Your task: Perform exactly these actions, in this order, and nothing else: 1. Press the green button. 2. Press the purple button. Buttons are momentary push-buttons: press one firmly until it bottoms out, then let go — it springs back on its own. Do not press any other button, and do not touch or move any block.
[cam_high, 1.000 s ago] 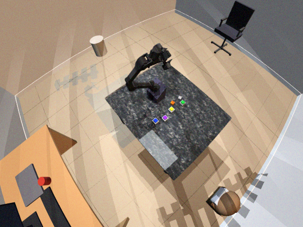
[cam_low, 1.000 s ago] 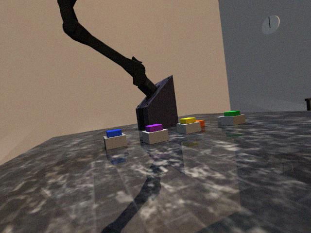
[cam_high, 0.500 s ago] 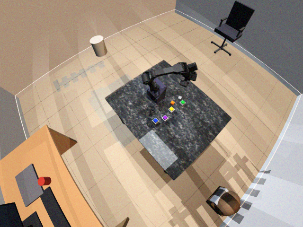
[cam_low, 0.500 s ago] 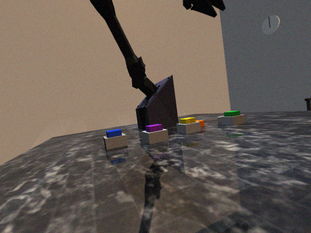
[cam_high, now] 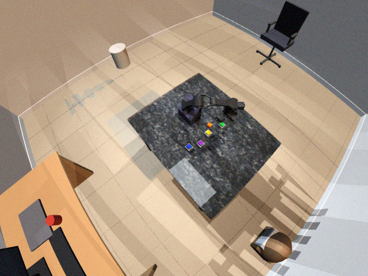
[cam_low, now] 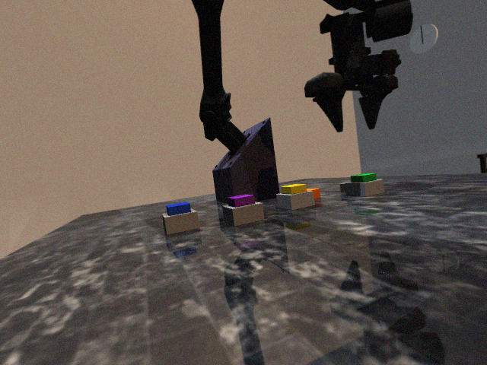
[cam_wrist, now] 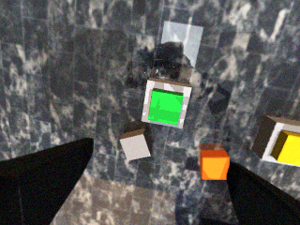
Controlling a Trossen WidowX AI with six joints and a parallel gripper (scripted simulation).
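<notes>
The green button lies 9 cm below my gripper tip. The rest, counted from my gripper tip: purple button 1 cm ahead, 26 cm to the right, 9 cm below; yellow button 2 cm behind, 15 cm to the right, 9 cm below; small orange block 7 cm behind, 8 cm to the right, 12 cm below.
</notes>
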